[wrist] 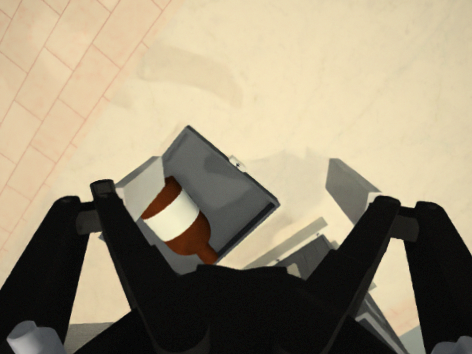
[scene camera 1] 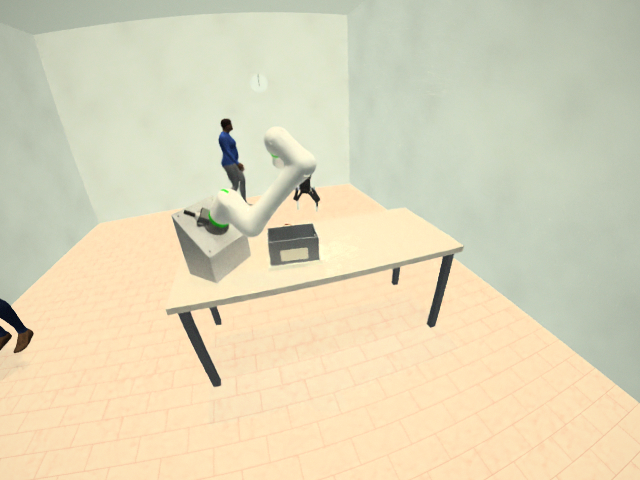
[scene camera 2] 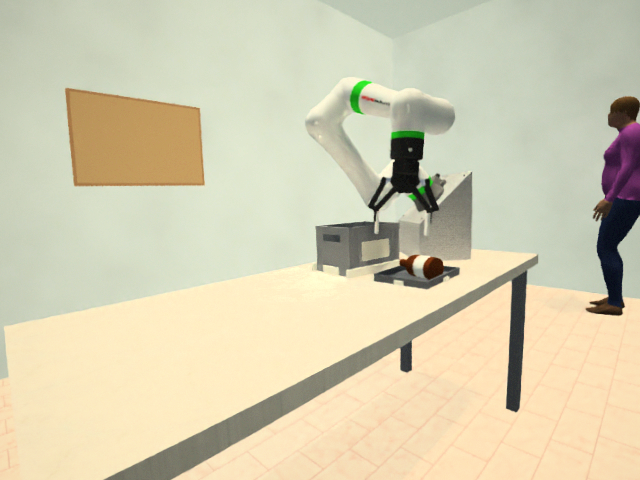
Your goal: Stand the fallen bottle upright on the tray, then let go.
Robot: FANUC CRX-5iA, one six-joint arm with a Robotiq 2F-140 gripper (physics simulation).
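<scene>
A brown bottle with a white label band lies on its side on the dark grey tray. In the wrist view its neck points to the lower right, over the tray's edge. In scene camera 1 the tray is hidden behind the grey bin; a small brown bit shows over the bin's back rim. My gripper is wide open and empty, pointing down, above the height of the tray. In the wrist view the bottle is near the left finger, which overlaps the tray's left side.
A grey open bin stands beside the tray on the table. The arm's grey pedestal is at the table's end. One person stands behind; another person stands at the right in scene camera 2.
</scene>
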